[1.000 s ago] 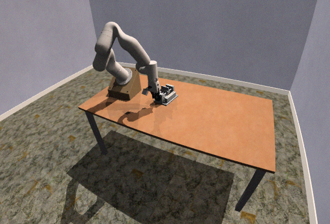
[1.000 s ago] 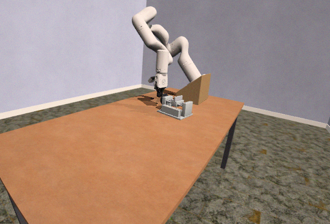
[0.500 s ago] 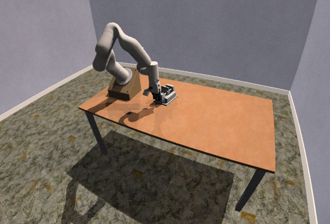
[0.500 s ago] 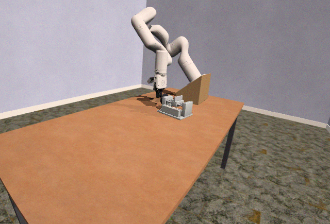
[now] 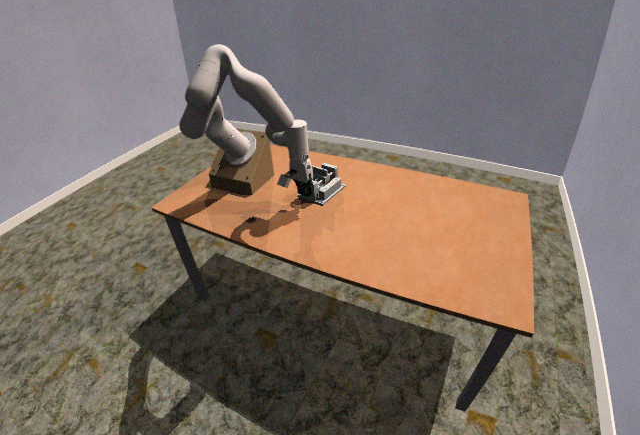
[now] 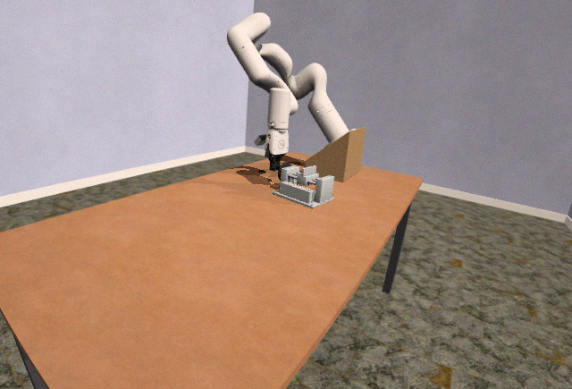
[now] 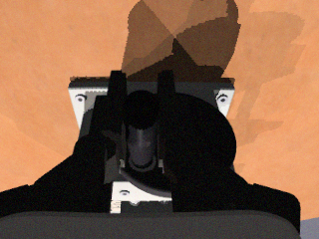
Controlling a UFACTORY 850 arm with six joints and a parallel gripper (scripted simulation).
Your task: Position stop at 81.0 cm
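The handwheel lies 2 cm to the left of my hand and 1 cm below it. Also, from my hand: grey stop fixture 16 cm to the left, 1 cm below, 1 cm ahead.
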